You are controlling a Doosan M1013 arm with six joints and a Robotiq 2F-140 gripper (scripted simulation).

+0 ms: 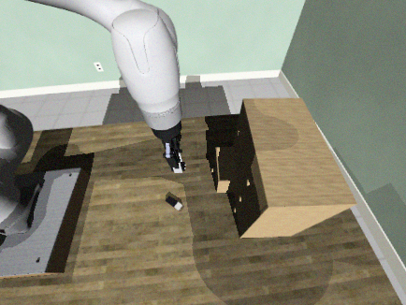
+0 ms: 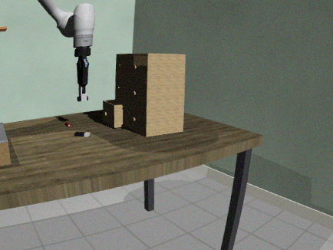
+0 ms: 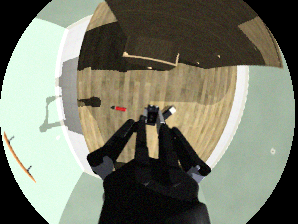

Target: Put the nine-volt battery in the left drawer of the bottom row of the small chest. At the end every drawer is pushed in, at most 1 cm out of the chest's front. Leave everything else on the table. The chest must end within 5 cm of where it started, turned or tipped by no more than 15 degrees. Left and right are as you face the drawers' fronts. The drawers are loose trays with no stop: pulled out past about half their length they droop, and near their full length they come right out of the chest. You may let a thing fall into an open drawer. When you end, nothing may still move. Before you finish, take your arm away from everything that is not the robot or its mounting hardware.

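My gripper is now 10 mm short of the nine-volt battery and 20 mm above it. Also, from my hand: small red object 20 mm behind, 130 mm to the left, 160 mm below; then small white-and-dark object 40 mm behind, 80 mm to the right, 160 mm below.
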